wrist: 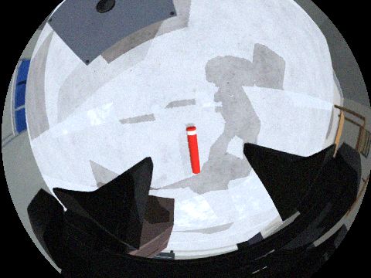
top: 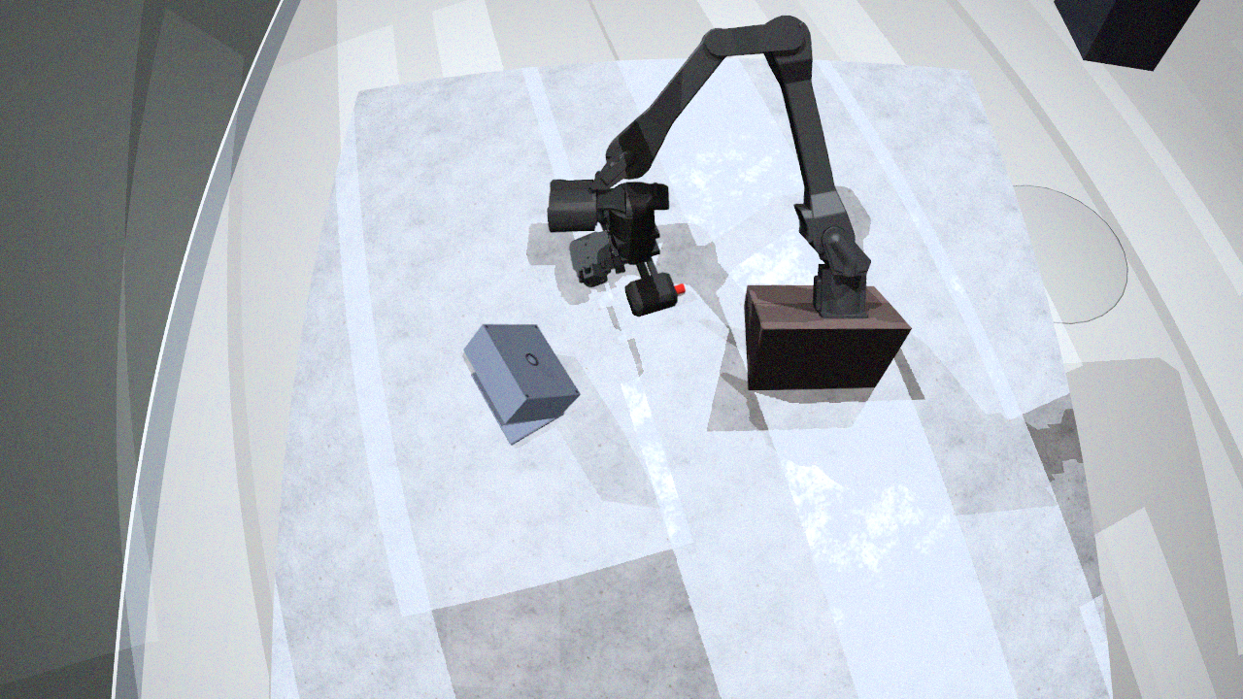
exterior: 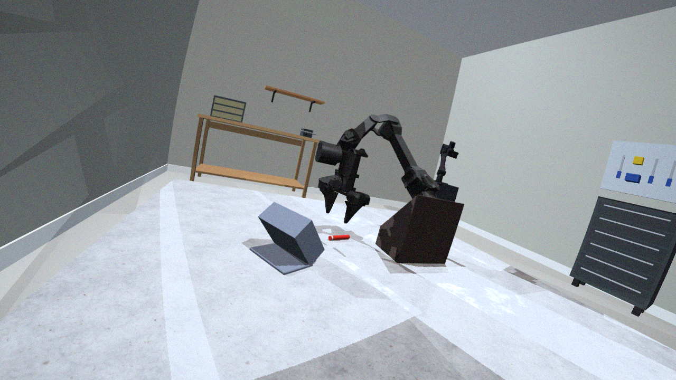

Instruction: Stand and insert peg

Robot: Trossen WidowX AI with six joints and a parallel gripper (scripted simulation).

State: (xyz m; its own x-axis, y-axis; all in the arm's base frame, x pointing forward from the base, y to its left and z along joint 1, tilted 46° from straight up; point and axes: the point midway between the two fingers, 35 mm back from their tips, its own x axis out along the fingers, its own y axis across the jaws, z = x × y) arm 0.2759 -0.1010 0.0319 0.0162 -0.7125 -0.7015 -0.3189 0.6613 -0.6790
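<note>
Now: gripper tip 7 cm above the red peg and 2 cm past it. Also, from my gripper tip: sloped panel 16 cm ahead, 14 cm to the left, 1 cm below.
</note>
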